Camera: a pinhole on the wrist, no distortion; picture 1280 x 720 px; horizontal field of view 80.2 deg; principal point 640.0 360.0 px. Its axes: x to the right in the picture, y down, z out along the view. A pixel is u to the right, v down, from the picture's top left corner.
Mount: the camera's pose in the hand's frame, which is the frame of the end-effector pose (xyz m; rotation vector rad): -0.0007 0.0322 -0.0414 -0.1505 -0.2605 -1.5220
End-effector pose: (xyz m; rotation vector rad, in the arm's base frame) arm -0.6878 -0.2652 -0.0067 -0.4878 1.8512 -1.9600
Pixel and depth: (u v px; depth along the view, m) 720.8 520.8 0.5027
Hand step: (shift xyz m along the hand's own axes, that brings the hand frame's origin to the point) 0.0694 0.1156 0.4636
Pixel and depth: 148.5 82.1 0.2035
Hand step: -0.0938 0.2083 0.1154
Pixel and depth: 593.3 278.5 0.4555
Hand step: -0.0841 0.1747 0.3868
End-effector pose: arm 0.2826 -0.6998 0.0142 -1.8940 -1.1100 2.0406
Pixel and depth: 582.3 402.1 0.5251
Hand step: -0.0120 0.2078 0.4558
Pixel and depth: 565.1 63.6 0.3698
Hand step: -0.1731 0.1562 0.2959
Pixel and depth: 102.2 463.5 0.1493
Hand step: 0.0054 0.1737 0.0761
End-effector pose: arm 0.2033 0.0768 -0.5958 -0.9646 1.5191 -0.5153
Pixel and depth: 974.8 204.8 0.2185
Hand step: -0.0587 -0.0063 0.1913
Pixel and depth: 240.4 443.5 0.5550
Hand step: 0.0104 0.4601 0.4209
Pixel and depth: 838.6 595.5 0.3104
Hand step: 0.0743 0.0387 0.2849
